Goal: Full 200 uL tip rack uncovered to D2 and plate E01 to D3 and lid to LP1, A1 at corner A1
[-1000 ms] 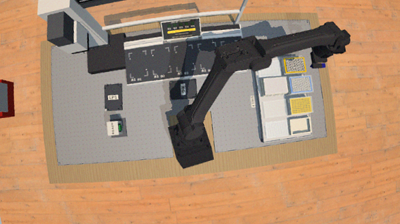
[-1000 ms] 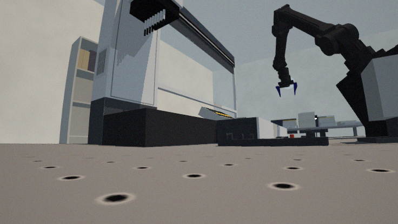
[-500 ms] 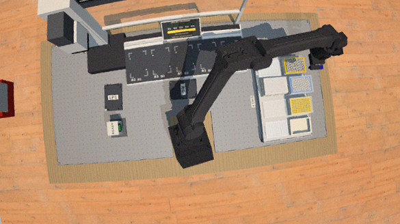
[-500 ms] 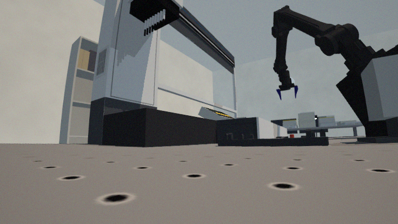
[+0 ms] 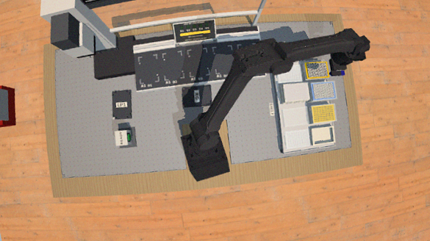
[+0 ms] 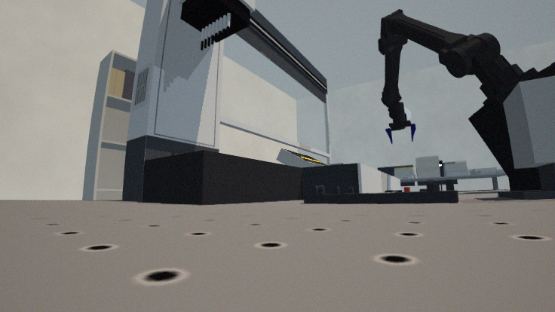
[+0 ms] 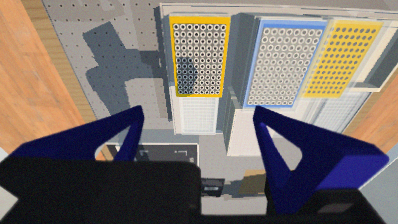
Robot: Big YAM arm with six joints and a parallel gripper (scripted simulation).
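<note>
Right now my hand is 1 cm past the yellow tip rack, 1 cm to the right of it and 16 cm above it. The rest, counted from my hand: clear plate lid 1 cm ahead, 14 cm to the left, 19 cm below; white sealed block 10 cm behind, 14 cm to the left, 14 cm below; sample plate 1 cm ahead, 14 cm to the left, 19 cm below.
</note>
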